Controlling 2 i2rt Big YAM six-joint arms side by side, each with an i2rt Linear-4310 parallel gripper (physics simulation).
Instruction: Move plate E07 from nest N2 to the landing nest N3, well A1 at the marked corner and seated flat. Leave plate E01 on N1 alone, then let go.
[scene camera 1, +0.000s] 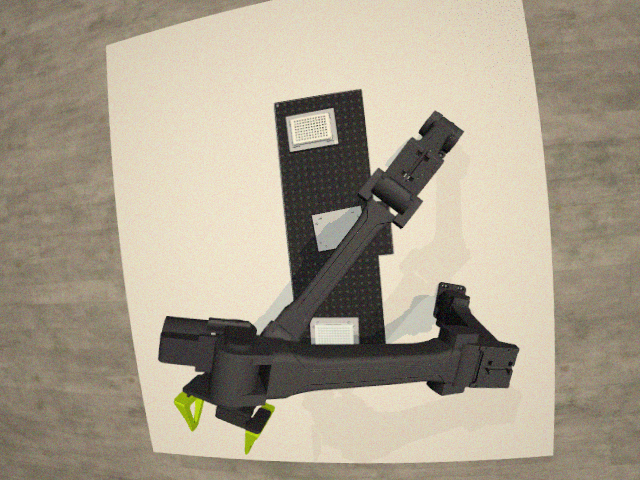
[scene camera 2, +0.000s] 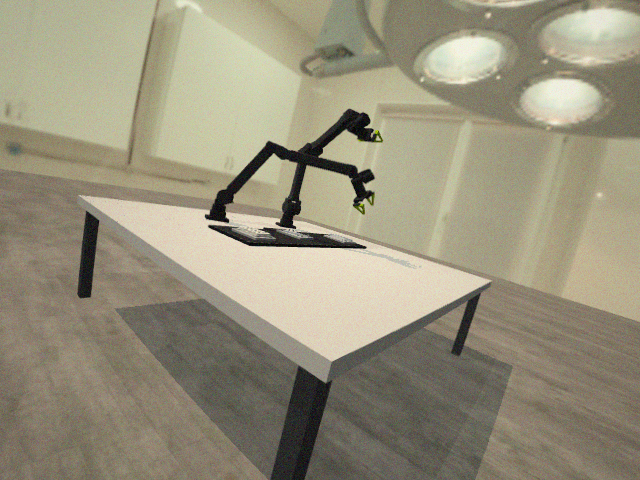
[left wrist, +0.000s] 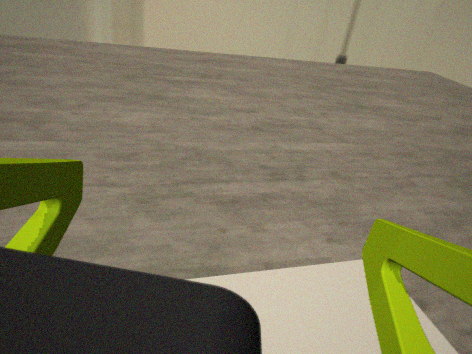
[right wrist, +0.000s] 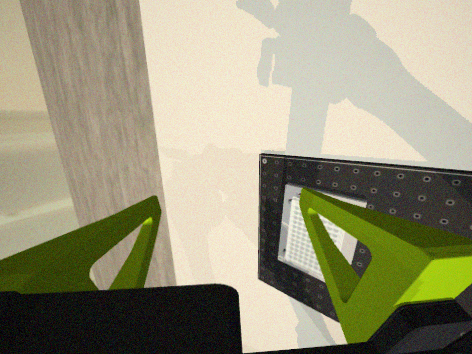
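Observation:
A cream well plate (scene camera 1: 311, 128) (scene camera 2: 251, 233) sits in a grey nest at one end of the black board. A white well plate (scene camera 1: 334, 334) (scene camera 2: 339, 238) sits in a nest at the other end, partly under the left arm in scene camera 1. The middle nest (scene camera 1: 328, 235) shows a bare surface. No labels are readable. A white plate (right wrist: 299, 245) in its nest (right wrist: 285, 205) also shows behind a right finger. My left gripper (scene camera 1: 220, 440) (scene camera 2: 370, 138) (left wrist: 229, 208) is open and empty, high over the table edge. My right gripper (scene camera 2: 366, 207) (right wrist: 230, 199) is open and empty, above the table.
The black perforated board (scene camera 1: 325, 180) (scene camera 2: 310, 242) (right wrist: 410, 192) lies on the cream table (scene camera 1: 206, 155) (scene camera 2: 330, 299). In scene camera 1 the left arm (scene camera 1: 361, 364) crosses the board's lower end, and the right arm (scene camera 1: 341, 258) slants over the middle nest's edge.

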